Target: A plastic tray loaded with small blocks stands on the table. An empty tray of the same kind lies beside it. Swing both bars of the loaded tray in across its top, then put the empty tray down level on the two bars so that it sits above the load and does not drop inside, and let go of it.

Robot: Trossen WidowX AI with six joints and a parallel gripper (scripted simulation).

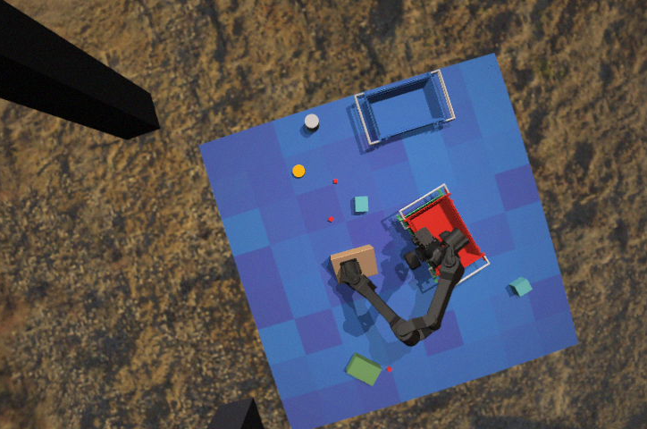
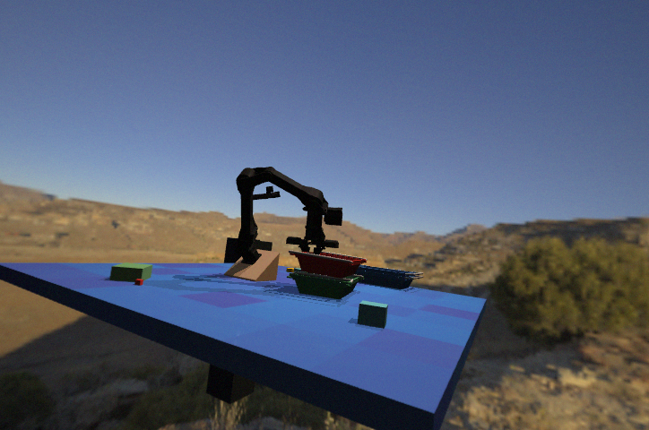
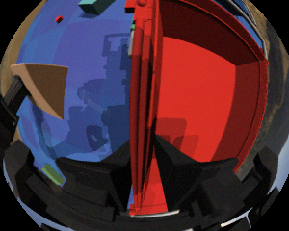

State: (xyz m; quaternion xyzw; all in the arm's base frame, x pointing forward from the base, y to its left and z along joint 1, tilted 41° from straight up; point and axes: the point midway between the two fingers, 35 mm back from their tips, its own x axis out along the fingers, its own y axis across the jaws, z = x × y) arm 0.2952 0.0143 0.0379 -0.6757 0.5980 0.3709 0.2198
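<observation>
Right now the red tray is 80 mm ahead of my gripper tip, 20 mm to the left of it and 30 mm above it. Round my gripper tip: small red block: 60 mm ahead, 10 mm to the left, 70 mm below; small red cube: 260 mm behind, 470 mm to the right, 80 mm below; green block: 360 mm behind, 430 mm to the right, 60 mm below.
</observation>
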